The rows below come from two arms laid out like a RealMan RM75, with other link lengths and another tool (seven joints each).
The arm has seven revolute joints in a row. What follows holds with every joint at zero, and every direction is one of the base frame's. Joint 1 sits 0.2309 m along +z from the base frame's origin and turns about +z. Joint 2 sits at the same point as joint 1 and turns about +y. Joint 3 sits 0.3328 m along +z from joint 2 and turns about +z. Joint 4 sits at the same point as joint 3 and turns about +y. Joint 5 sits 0.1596 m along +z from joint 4 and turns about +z. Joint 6 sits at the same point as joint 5 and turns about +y. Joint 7 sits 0.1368 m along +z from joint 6 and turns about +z. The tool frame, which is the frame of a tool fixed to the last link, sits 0.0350 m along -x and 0.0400 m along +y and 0.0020 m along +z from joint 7; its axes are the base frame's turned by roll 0.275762, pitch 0.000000 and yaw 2.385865 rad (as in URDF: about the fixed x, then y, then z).
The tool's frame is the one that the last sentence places.
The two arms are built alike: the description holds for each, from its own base.
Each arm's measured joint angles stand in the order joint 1, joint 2, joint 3, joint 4, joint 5, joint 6, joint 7.
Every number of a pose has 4 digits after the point. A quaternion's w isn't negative.
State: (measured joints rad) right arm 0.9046 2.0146 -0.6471 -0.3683 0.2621 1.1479 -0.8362; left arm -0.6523 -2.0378 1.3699 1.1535 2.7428 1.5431 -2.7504
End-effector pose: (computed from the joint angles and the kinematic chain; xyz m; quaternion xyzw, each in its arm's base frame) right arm 0.2587 0.4111 -0.0796 0.1856 0.9694 -0.0343 0.1569; left arm -0.2813 0.3047 -0.0458 0.7328 -0.6478 -0.2008 0.0554
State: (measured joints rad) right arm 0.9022 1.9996 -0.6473 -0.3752 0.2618 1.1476 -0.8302; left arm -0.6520 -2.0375 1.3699 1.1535 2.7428 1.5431 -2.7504
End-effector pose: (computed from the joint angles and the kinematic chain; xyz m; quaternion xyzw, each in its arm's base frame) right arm 0.2623 0.4155 -0.0711 0.1892 0.9685 -0.0241 0.1604; left arm -0.2815 0.3047 -0.0457 0.7329 -0.6477 -0.2009 0.0554
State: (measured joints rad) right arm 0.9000 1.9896 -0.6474 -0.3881 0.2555 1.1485 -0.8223; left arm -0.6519 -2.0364 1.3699 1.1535 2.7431 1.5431 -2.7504
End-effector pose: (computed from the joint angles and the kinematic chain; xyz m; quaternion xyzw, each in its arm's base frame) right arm 0.2652 0.4193 -0.0641 0.1916 0.9673 -0.0144 0.1656; left arm -0.2818 0.3048 -0.0453 0.7328 -0.6475 -0.2016 0.0555
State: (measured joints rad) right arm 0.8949 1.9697 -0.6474 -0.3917 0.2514 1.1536 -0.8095; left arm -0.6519 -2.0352 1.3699 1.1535 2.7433 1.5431 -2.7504
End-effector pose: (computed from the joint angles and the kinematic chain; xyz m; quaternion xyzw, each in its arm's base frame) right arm 0.2712 0.4228 -0.0536 0.2008 0.9647 -0.0060 0.1701; left arm -0.2821 0.3050 -0.0448 0.7327 -0.6474 -0.2022 0.0556
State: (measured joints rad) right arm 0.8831 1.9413 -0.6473 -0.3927 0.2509 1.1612 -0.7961; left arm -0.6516 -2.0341 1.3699 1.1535 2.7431 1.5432 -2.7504
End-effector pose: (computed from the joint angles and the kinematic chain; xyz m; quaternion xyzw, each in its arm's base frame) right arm 0.2810 0.4255 -0.0393 0.2151 0.9609 0.0036 0.1742; left arm -0.2824 0.3051 -0.0443 0.7328 -0.6472 -0.2027 0.0557
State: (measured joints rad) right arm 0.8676 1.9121 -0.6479 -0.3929 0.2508 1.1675 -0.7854; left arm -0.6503 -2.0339 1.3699 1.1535 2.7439 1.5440 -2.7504
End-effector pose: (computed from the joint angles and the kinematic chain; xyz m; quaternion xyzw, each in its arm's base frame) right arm 0.2925 0.4267 -0.0244 0.2297 0.9566 0.0133 0.1790; left arm -0.2829 0.3047 -0.0441 0.7332 -0.6466 -0.2029 0.0563
